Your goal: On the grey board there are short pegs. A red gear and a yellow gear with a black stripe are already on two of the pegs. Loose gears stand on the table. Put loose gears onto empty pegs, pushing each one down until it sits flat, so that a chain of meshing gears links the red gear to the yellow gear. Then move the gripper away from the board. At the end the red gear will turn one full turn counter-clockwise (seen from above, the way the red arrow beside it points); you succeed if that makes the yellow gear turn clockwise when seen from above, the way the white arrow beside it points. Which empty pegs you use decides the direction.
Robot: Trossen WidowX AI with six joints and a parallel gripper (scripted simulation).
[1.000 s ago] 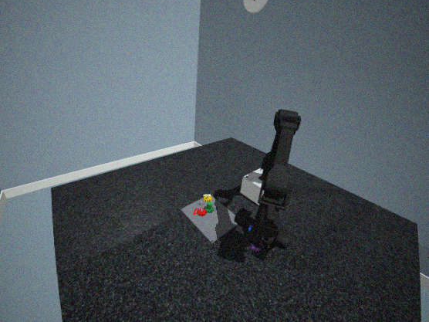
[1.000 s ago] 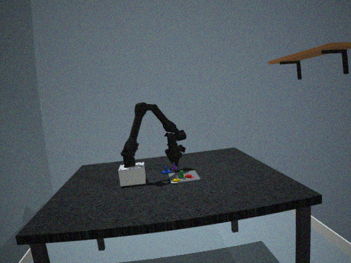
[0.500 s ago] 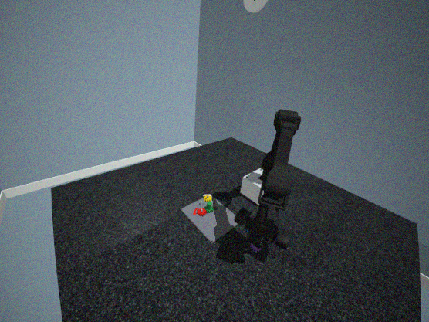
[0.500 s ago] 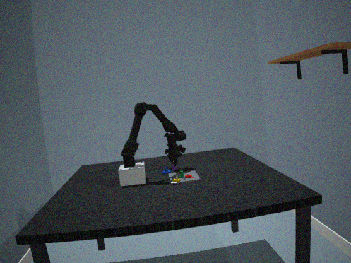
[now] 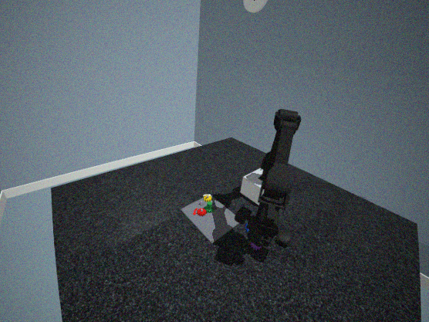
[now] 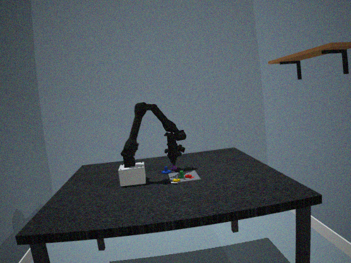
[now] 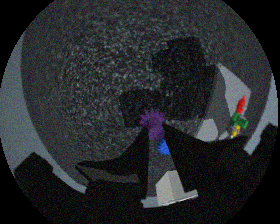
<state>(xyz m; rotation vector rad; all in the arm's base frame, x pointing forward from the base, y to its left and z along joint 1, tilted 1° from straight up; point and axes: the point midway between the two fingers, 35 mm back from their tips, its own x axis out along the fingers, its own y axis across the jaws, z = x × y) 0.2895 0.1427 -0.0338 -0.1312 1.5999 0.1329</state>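
Right now the green gear is 240 mm to the right of my gripper tip, 10 mm below it and 10 mm ahead of it. Also, from my gripper tip: blue gear: 60 mm behind, 50 mm to the right, 20 mm below; then red gear: 250 mm to the right, 40 mm ahead, 20 mm below; then purple gear: 10 mm below.
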